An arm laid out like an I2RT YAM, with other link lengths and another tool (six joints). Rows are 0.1 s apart.
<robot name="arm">
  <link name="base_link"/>
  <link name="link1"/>
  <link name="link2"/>
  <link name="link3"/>
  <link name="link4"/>
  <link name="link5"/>
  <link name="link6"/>
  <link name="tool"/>
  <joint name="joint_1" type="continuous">
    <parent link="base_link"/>
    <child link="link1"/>
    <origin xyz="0 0 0.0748" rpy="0 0 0"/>
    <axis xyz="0 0 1"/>
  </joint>
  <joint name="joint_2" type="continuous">
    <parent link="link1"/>
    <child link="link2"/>
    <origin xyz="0.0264 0.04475 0.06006" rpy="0 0 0"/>
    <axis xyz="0 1 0"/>
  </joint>
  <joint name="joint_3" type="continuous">
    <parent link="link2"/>
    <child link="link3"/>
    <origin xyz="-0.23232 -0.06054 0" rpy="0 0 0"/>
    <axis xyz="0 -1 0"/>
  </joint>
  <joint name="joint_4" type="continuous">
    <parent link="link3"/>
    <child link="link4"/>
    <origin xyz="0.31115 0.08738 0.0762" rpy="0 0 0"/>
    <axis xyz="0 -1 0"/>
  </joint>
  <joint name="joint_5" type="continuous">
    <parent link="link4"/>
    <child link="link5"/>
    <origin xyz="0.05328 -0.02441 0.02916" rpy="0 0 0"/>
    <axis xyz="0 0 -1"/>
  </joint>
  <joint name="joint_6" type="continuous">
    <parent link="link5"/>
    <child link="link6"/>
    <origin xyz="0.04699 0 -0.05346" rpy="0 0 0"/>
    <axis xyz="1 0 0"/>
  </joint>
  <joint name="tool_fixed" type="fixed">
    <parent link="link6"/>
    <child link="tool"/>
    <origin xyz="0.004 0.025 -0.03" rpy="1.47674 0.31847 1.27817"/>
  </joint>
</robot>
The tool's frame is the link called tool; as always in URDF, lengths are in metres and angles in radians. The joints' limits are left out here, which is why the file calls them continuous.
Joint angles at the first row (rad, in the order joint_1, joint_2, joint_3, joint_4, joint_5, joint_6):
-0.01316 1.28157 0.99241 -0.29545 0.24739 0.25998
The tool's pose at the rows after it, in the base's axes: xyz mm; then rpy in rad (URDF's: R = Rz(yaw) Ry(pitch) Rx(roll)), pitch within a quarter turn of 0, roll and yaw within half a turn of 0:
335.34 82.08 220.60 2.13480 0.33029 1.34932
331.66 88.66 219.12 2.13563 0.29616 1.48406
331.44 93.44 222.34 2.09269 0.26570 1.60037
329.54 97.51 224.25 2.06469 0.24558 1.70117
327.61 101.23 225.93 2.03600 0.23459 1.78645
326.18 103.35 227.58 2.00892 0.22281 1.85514
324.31 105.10 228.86 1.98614 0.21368 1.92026
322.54 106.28 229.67 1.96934 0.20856 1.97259
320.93 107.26 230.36 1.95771 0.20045 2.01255
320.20 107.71 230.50 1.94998 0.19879 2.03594
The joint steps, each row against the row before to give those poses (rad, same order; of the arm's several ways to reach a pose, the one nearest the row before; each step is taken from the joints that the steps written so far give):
0.04425 -0.00078 -0.06105 0.02746 -0.13352 -0.06142
0.00381 0.00002 -0.00875 0.01678 -0.12627 -0.04769
0.00037 -0.00002 -0.00004 0.03969 -0.12170 -0.04807
0.00193 0.00040 0.00004 0.01945 -0.10108 -0.03890
0.00380 -0.00003 -0.00002 0.01677 -0.08317 -0.03434
0.00001 0.00004 0.00003 0.01490 -0.07323 -0.02441
0.00001 -0.00003 -0.00003 0.00914 -0.06828 -0.02364
-0.00002 0.00003 0.00003 0.00419 -0.05380 -0.02062
0.00001 -0.00001 -0.00002 0.00155 -0.04273 -0.01182
0.00000 0.00078 0.00002 0.00189 -0.02403 -0.00954

